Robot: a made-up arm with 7 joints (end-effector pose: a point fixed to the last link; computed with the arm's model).
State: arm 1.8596 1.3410 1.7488 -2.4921 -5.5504 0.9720 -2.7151
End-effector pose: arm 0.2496 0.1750 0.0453 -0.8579 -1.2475 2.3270
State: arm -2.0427 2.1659 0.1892 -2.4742 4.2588 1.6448 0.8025
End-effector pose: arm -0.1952 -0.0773 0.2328 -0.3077 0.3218 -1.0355
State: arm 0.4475 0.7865 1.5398 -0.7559 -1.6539 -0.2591 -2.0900
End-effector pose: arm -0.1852 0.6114 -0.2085 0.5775 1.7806 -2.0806
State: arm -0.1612 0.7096 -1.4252 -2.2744 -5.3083 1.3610 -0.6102
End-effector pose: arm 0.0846 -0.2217 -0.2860 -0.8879 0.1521 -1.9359
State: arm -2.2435 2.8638 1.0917 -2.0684 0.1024 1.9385 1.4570
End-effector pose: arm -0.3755 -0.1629 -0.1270 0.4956 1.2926 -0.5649
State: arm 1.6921 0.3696 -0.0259 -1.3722 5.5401 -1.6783 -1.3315
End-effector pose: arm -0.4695 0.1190 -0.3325 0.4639 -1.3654 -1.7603
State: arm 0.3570 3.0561 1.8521 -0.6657 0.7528 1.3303 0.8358
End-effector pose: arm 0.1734 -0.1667 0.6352 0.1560 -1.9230 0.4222
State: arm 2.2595 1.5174 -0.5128 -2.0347 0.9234 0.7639 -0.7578
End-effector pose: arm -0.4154 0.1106 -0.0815 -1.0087 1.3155 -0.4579
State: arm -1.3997 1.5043 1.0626 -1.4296 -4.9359 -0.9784 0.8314
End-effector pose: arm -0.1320 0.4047 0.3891 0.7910 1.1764 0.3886
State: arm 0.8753 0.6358 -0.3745 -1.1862 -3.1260 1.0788 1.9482
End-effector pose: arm -0.1654 0.2096 -0.5586 0.6789 -1.1933 -1.5285
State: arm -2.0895 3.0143 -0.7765 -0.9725 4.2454 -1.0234 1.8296
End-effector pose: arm -0.4560 0.4302 0.1681 1.3620 -0.6314 0.7140
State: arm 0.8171 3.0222 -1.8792 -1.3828 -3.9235 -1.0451 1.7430
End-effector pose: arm 0.0596 0.4271 0.3961 0.9088 -1.5580 0.5674
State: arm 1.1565 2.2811 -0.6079 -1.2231 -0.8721 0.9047 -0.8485
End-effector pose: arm 0.0933 0.5967 -0.1065 -0.5486 -1.5221 1.7801
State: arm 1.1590 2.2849 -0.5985 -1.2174 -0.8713 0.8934 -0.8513
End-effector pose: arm 0.0986 0.5970 -0.1053 -0.5452 -1.5221 1.7782
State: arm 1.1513 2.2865 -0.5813 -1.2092 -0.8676 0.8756 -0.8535
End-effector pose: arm 0.1090 0.5968 -0.1035 -0.5586 -1.5304 1.7798
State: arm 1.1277 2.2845 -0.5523 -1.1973 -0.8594 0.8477 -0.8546
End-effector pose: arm 0.1271 0.5958 -0.1003 -0.5986 -1.5510 1.7875
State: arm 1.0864 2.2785 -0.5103 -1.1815 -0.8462 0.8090 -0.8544
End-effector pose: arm 0.1534 0.5932 -0.0941 -0.6701 -1.5829 1.8018
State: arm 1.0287 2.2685 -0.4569 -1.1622 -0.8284 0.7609 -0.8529
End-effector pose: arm 0.1861 0.5886 -0.0829 -0.7739 -1.6215 1.8220
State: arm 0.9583 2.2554 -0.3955 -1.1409 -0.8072 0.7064 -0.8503
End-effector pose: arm 0.2222 0.5816 -0.0653 -0.9063 -1.6586 1.8457
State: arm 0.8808 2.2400 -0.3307 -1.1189 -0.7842 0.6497 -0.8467
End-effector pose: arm 0.2573 0.5728 -0.0414 -1.0599 -1.6867 1.8696
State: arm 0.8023 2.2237 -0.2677 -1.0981 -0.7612 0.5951 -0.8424
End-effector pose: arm 0.2878 0.5628 -0.0131 -1.2229 -1.7004 1.8901
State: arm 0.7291 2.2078 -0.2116 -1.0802 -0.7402 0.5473 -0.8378
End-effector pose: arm 0.3113 0.5530 0.0160 -1.3808 -1.6991 1.9041
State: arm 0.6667 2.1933 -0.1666 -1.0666 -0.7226 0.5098 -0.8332
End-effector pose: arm 0.3272 0.5446 0.0417 -1.5191 -1.6869 1.9117
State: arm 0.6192 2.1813 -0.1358 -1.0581 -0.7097 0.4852 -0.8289
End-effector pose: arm 0.3365 0.5385 0.0607 -1.6253 -1.6716 1.9139
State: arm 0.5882 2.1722 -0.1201 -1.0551 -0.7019 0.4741 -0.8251
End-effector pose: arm 0.3407 0.5350 0.0713 -1.6938 -1.6597 1.9135
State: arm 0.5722 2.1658 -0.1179 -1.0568 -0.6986 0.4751 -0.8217
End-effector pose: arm 0.3414 0.5339 0.0739 -1.7275 -1.6548 1.9125
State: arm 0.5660 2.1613 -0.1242 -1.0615 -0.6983 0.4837 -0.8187
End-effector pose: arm 0.3401 0.5344 0.0714 -1.7382 -1.6555 1.9114
